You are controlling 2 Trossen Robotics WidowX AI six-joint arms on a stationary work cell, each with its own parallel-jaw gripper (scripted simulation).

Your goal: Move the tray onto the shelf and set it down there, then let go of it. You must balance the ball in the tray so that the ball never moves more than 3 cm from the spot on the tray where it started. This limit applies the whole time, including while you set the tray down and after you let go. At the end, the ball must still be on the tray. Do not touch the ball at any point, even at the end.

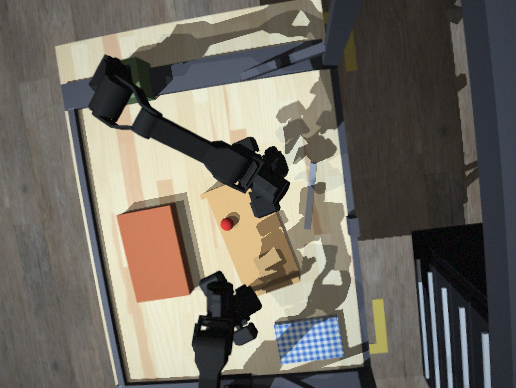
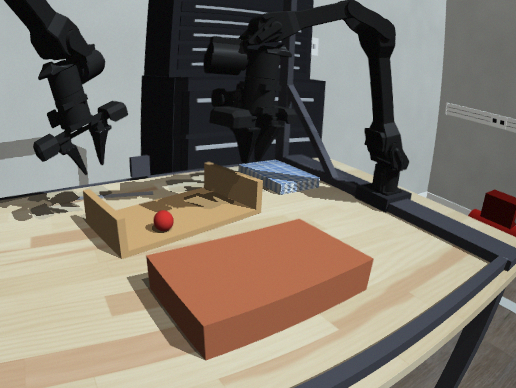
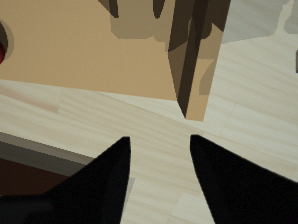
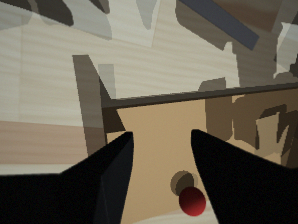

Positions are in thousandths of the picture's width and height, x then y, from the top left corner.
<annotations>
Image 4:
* my right gripper: 545,614
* tan tray: 549,730
</annotations>
